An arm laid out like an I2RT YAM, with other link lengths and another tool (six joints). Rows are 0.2 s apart.
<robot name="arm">
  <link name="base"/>
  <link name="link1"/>
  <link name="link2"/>
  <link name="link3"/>
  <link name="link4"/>
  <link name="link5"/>
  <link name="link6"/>
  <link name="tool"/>
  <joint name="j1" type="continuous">
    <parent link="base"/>
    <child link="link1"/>
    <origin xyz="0 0 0.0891" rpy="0 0 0"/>
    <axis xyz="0 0 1"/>
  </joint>
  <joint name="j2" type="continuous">
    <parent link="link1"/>
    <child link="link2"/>
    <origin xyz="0.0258 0.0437 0.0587" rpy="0 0 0"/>
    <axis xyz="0 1 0"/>
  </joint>
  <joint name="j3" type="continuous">
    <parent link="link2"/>
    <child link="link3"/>
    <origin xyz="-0.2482 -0.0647 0" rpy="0 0 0"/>
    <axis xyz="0 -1 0"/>
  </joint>
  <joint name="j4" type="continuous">
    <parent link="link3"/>
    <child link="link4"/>
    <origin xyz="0.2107 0.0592 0.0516" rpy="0 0 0"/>
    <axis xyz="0 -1 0"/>
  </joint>
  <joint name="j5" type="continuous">
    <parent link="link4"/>
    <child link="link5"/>
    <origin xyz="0.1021 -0.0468 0.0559" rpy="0 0 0"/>
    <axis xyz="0 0 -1"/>
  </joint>
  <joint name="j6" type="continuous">
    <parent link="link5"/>
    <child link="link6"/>
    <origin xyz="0.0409 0 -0.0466" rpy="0 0 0"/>
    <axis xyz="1 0 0"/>
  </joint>
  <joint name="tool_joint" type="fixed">
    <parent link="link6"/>
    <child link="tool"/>
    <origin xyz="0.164 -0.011 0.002" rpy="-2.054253 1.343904 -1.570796"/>
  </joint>
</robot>
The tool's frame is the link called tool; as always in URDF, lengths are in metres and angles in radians. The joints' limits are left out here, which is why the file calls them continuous.
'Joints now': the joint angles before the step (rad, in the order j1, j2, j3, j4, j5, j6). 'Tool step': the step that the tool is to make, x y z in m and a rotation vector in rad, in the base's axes. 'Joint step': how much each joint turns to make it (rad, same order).
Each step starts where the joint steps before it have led.
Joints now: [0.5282, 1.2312, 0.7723, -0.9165, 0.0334, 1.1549]
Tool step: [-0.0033, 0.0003, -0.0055, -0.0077, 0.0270, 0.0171]
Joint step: [0.0002, 0.0286, -0.0007, 0.0025, -0.0099, -0.0154]
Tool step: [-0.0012, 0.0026, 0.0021, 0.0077, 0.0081, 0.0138]
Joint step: [0.0017, 0.0021, 0.0126, -0.0134, -0.0126, -0.0101]
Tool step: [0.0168, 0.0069, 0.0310, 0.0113, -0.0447, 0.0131]
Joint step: [-0.0016, -0.0018, 0.1314, -0.0886, 0.0098, -0.0169]
